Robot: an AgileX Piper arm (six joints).
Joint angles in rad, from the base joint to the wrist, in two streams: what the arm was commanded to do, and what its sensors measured. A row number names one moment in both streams.
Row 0, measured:
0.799, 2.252, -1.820, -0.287, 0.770, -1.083
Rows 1 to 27, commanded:
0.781, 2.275, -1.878, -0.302, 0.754, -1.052
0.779, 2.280, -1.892, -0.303, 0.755, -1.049
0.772, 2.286, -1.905, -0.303, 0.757, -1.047
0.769, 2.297, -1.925, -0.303, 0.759, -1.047
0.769, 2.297, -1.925, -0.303, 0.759, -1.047
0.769, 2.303, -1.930, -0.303, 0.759, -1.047
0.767, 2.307, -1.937, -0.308, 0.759, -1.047
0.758, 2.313, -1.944, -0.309, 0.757, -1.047
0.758, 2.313, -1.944, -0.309, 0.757, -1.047
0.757, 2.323, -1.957, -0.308, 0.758, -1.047
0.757, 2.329, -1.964, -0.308, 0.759, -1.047
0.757, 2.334, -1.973, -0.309, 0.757, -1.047
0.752, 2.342, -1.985, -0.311, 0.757, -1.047
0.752, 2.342, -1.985, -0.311, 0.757, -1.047
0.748, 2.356, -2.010, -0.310, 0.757, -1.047
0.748, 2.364, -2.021, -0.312, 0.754, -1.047
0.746, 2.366, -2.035, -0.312, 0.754, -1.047
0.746, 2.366, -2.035, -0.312, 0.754, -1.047
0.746, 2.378, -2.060, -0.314, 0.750, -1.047
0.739, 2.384, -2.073, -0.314, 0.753, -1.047
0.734, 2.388, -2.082, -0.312, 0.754, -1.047
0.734, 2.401, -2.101, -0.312, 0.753, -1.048
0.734, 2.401, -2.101, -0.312, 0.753, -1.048
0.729, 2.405, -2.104, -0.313, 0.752, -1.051
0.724, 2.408, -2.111, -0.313, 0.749, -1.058
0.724, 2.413, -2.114, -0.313, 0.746, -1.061
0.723, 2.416, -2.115, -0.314, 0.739, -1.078
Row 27, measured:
0.729, 2.415, -2.098, -0.299, 0.772, -1.061
